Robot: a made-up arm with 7 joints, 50 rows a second.
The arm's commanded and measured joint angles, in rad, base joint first. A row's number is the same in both.
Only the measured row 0 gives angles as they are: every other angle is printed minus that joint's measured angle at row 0.
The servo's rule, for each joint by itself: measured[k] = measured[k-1] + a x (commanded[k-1-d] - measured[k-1]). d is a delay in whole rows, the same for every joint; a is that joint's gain. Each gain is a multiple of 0.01, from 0.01 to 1. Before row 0 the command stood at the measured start. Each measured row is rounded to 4 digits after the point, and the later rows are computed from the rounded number. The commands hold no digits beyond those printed.
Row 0, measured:
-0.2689 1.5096 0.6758 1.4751 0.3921 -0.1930 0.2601
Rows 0 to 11, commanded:
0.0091 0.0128 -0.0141 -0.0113 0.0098 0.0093 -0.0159
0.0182 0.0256 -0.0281 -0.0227 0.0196 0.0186 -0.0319
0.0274 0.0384 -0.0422 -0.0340 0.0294 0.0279 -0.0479
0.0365 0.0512 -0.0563 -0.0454 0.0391 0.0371 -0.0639
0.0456 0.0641 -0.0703 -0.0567 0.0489 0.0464 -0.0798
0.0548 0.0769 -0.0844 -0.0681 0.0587 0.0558 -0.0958
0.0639 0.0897 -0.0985 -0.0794 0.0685 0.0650 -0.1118
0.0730 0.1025 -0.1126 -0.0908 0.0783 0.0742 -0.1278
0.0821 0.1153 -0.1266 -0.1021 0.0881 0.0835 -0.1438
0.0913 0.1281 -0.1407 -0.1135 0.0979 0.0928 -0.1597
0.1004 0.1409 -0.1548 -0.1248 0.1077 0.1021 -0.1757
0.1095 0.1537 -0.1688 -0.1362 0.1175 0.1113 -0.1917
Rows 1 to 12, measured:
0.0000 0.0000 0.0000 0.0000 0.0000 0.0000 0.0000
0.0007 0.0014 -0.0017 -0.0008 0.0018 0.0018 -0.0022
0.0021 0.0041 -0.0049 -0.0023 0.0050 0.0050 -0.0064
0.0041 0.0079 -0.0094 -0.0045 0.0094 0.0094 -0.0122
0.0067 0.0127 -0.0150 -0.0074 0.0147 0.0147 -0.0194
0.0098 0.0184 -0.0216 -0.0109 0.0209 0.0207 -0.0279
0.0134 0.0248 -0.0291 -0.0149 0.0277 0.0274 -0.0374
0.0174 0.0319 -0.0374 -0.0194 0.0350 0.0345 -0.0478
0.0218 0.0397 -0.0464 -0.0244 0.0428 0.0420 -0.0590
0.0266 0.0480 -0.0560 -0.0298 0.0510 0.0499 -0.0709
0.0318 0.0568 -0.0662 -0.0357 0.0594 0.0581 -0.0833
0.0373 0.0661 -0.0768 -0.0419 0.0681 0.0665 -0.0962
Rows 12 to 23, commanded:
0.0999 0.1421 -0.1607 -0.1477 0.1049 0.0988 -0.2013
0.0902 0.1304 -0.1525 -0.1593 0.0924 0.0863 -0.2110
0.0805 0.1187 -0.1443 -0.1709 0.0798 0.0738 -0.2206
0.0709 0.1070 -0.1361 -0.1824 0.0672 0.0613 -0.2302
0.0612 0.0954 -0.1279 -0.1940 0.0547 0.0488 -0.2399
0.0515 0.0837 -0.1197 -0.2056 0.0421 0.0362 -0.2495
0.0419 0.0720 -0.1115 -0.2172 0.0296 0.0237 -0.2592
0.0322 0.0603 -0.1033 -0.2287 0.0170 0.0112 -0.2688
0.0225 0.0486 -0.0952 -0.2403 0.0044 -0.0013 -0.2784
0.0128 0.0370 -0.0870 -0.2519 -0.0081 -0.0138 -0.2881
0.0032 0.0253 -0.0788 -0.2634 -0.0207 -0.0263 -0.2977
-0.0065 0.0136 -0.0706 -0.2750 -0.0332 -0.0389 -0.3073
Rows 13 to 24, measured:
0.0431 0.0757 -0.0878 -0.0485 0.0770 0.0750 -0.1096
0.0476 0.0830 -0.0965 -0.0554 0.0820 0.0795 -0.1224
0.0510 0.0882 -0.1032 -0.0627 0.0839 0.0808 -0.1348
0.0534 0.0916 -0.1081 -0.0703 0.0832 0.0795 -0.1468
0.0548 0.0933 -0.1115 -0.0781 0.0803 0.0760 -0.1585
0.0553 0.0935 -0.1135 -0.0862 0.0757 0.0708 -0.1699
0.0550 0.0924 -0.1142 -0.0946 0.0697 0.0642 -0.1810
0.0540 0.0902 -0.1139 -0.1032 0.0625 0.0565 -0.1919
0.0523 0.0869 -0.1126 -0.1120 0.0543 0.0479 -0.2027
0.0499 0.0827 -0.1105 -0.1210 0.0453 0.0386 -0.2133
0.0469 0.0777 -0.1077 -0.1302 0.0357 0.0286 -0.2238
0.0434 0.0719 -0.1042 -0.1395 0.0255 0.0182 -0.2341

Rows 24 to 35, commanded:
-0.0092 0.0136 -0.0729 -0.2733 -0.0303 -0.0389 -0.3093
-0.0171 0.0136 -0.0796 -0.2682 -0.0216 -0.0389 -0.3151
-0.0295 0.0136 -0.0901 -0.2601 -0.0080 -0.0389 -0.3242
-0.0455 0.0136 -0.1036 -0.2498 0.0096 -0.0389 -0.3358
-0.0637 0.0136 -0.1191 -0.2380 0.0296 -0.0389 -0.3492
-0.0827 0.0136 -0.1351 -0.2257 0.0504 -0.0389 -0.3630
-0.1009 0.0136 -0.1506 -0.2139 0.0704 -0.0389 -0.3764
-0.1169 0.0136 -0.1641 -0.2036 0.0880 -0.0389 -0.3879
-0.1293 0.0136 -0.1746 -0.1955 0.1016 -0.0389 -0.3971
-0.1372 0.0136 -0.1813 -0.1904 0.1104 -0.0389 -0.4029
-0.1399 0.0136 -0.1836 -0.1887 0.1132 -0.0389 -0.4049
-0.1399 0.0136 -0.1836 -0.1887 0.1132 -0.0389 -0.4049
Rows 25 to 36, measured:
0.0394 0.0655 -0.1002 -0.1490 0.0149 0.0074 -0.2443
0.0355 0.0598 -0.0969 -0.1577 0.0068 -0.0014 -0.2534
0.0313 0.0547 -0.0948 -0.1654 0.0017 -0.0085 -0.2620
0.0264 0.0502 -0.0942 -0.1720 0.0000 -0.0143 -0.2707
0.0206 0.0462 -0.0953 -0.1774 0.0017 -0.0190 -0.2798
0.0139 0.0426 -0.0982 -0.1816 0.0067 -0.0228 -0.2895
0.0062 0.0394 -0.1026 -0.1847 0.0146 -0.0259 -0.2998
-0.0024 0.0366 -0.1084 -0.1867 0.0246 -0.0284 -0.3105
-0.0116 0.0341 -0.1151 -0.1879 0.0360 -0.0304 -0.3213
-0.0210 0.0318 -0.1222 -0.1884 0.0478 -0.0320 -0.3319
-0.0303 0.0298 -0.1293 -0.1885 0.0591 -0.0333 -0.3418
-0.0391 0.0280 -0.1358 -0.1885 0.0688 -0.0344 -0.3506

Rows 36 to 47, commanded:
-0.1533 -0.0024 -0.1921 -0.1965 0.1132 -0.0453 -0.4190
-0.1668 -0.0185 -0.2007 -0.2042 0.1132 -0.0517 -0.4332
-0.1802 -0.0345 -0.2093 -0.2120 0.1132 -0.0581 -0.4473
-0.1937 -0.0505 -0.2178 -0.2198 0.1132 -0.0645 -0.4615
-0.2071 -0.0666 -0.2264 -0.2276 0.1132 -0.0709 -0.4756
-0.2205 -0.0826 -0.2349 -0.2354 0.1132 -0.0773 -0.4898
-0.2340 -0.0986 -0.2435 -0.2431 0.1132 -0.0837 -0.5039
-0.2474 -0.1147 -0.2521 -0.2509 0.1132 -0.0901 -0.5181
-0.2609 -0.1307 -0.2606 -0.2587 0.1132 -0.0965 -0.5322
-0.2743 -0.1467 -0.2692 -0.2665 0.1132 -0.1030 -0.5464
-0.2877 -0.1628 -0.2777 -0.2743 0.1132 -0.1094 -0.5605
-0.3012 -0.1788 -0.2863 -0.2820 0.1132 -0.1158 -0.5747
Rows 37 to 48, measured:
-0.0472 0.0264 -0.1415 -0.1885 0.0768 -0.0353 -0.3582
-0.0557 0.0232 -0.1476 -0.1891 0.0834 -0.0372 -0.3667
-0.0646 0.0186 -0.1540 -0.1902 0.0888 -0.0400 -0.3760
-0.0738 0.0128 -0.1606 -0.1917 0.0932 -0.0434 -0.3860
-0.0834 0.0058 -0.1675 -0.1937 0.0968 -0.0474 -0.3966
-0.0933 -0.0022 -0.1746 -0.1961 0.0998 -0.0519 -0.4077
-0.1035 -0.0110 -0.1818 -0.1989 0.1022 -0.0567 -0.4192
-0.1139 -0.0206 -0.1892 -0.2020 0.1042 -0.0618 -0.4311
-0.1246 -0.0310 -0.1967 -0.2054 0.1058 -0.0672 -0.4433
-0.1355 -0.0420 -0.2044 -0.2091 0.1071 -0.0728 -0.4557
-0.1466 -0.0535 -0.2122 -0.2131 0.1082 -0.0785 -0.4684
-0.1579 -0.0655 -0.2201 -0.2174 0.1091 -0.0844 -0.4813

